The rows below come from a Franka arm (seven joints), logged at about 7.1 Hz.
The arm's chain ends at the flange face. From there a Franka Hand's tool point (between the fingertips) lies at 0.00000 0.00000 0.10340 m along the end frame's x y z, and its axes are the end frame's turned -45 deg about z.
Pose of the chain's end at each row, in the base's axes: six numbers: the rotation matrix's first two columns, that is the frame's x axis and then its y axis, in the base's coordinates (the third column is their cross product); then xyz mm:
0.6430, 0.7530, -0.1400, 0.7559, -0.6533, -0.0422, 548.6, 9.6, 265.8
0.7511, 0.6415, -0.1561, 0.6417, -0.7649, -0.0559, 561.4, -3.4, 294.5
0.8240, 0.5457, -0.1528, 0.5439, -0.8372, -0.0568, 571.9, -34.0, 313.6
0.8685, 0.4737, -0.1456, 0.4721, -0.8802, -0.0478, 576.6, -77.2, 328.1
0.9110, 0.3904, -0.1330, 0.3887, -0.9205, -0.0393, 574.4, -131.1, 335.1
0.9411, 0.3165, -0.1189, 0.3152, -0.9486, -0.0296, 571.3, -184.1, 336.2
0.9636, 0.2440, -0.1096, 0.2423, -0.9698, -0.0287, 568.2, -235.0, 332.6
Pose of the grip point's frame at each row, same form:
-0.0798, 0.9944, -0.0692, 0.9892, 0.0705, -0.1288, 535.9, 1.5, 163.5
0.0774, 0.9945, -0.0709, 0.9849, -0.0873, -0.1499, 545.3, -9.4, 192.5
0.1981, 0.9779, -0.0679, 0.9673, -0.2061, -0.1482, 555.5, -37.8, 211.6
0.2803, 0.9574, -0.0692, 0.9479, -0.2874, -0.1368, 561.0, -80.0, 225.9
0.3693, 0.9269, -0.0663, 0.9190, -0.3748, -0.1218, 560.2, -132.7, 232.7
0.4426, 0.8946, -0.0631, 0.8883, -0.4470, -0.1050, 558.7, -185.1, 233.6
0.5100, 0.8583, -0.0572, 0.8527, -0.5132, -0.0978, 556.5, -234.9, 229.9

